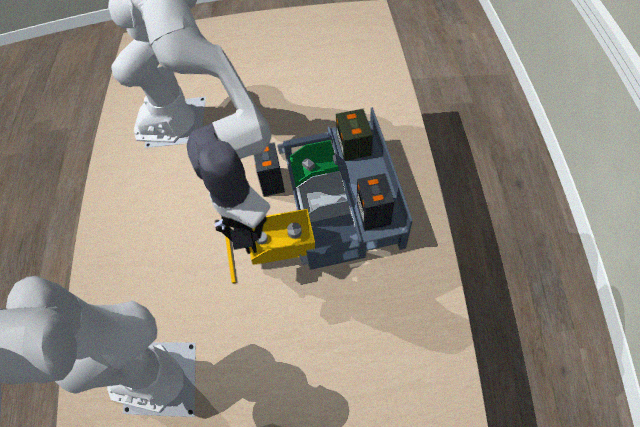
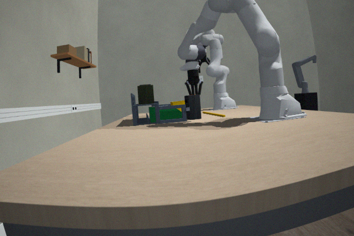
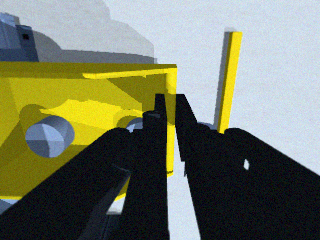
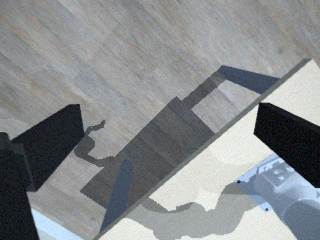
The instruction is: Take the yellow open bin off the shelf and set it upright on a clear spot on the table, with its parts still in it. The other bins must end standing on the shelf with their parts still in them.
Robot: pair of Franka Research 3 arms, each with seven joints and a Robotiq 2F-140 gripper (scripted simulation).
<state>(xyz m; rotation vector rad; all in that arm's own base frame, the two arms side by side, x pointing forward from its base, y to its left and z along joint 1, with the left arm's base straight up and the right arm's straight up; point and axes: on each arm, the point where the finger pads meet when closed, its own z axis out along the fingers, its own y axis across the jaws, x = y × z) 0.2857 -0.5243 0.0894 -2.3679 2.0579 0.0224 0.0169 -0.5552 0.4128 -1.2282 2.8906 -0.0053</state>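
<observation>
The yellow bin is 80 mm ahead of my left hand, 20 mm to the left of it and 30 mm below it. The rest, counted from my left hand: blue-grey shelf (250 mm ahead, 150 mm to the left, 20 mm below); then grey bin (220 mm ahead, 150 mm to the left, 50 mm below); then thin yellow bar (80 mm behind, 110 mm to the left, 80 mm below).
</observation>
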